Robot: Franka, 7 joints.
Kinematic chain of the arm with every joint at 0, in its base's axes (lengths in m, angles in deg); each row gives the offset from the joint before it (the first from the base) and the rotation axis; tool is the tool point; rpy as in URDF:
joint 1: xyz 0 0 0.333 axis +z
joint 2: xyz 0 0 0 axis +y
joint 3: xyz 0 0 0.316 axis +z
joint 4: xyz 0.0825 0 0 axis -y
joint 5: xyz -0.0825 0 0.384 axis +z
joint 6: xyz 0 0 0 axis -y
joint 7: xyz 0.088 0 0 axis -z
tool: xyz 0 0 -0.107 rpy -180 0 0
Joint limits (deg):
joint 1: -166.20..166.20
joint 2: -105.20..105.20
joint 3: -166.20..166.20
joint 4: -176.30..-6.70
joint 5: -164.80..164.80
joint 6: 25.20..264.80
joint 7: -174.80..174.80
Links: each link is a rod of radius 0.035 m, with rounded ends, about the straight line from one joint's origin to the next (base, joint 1, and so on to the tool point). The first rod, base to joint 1, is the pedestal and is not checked.
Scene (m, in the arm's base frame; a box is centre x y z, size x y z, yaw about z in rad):
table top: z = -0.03
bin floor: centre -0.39 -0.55 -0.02 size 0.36 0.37 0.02 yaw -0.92
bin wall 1: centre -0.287 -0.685 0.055 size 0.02 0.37 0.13 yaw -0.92
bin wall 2: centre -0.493 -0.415 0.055 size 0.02 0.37 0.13 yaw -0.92
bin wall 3: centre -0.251 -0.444 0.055 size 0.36 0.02 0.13 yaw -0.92
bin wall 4: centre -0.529 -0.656 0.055 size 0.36 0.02 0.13 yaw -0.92
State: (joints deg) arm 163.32 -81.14 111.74 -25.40 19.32 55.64 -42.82
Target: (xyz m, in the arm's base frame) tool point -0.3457 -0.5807 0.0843
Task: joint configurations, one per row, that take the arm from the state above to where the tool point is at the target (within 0.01 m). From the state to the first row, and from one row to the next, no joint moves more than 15 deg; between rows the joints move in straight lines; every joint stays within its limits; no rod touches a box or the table.
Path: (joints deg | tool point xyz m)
1: 151.92 -82.03 97.57 -23.53 7.12 53.24 -42.82 | 0.4429 -0.5580 0.3689
2: 140.52 -82.92 83.40 -21.66 -5.09 50.84 -42.82 | 0.3226 -0.6192 0.4571
3: 129.12 -83.82 69.23 -19.79 -17.29 48.44 -42.82 | 0.2270 -0.6376 0.5326
4: 117.72 -84.71 55.06 -17.92 -29.50 46.04 -42.82 | 0.1626 -0.6366 0.5823
5: 106.31 -85.60 40.89 -16.05 -41.70 43.64 -42.82 | 0.1197 -0.6371 0.5970
6: 94.91 -86.49 26.72 -14.18 -53.90 41.24 -42.82 | 0.0784 -0.6491 0.5742
7: 83.51 -87.38 12.55 -12.31 -66.11 38.84 -42.82 | 0.0171 -0.6680 0.5187
8: 72.11 -88.28 -1.62 -10.44 -78.31 36.44 -42.82 | -0.0774 -0.6764 0.4409
9: 60.71 -89.17 -15.79 -8.57 -90.52 34.04 -42.82 | -0.2037 -0.6528 0.3557
10: 49.31 -90.06 -29.96 -6.70 -102.72 31.64 -42.82 | -0.3457 -0.5807 0.2784
11: 49.32 -97.63 -31.28 -6.70 -104.24 40.32 -42.82 | -0.3490 -0.5866 0.1816
12: 49.32 -105.20 -32.61 -6.70 -105.77 49.00 -42.82 | -0.3457 -0.5807 0.0843

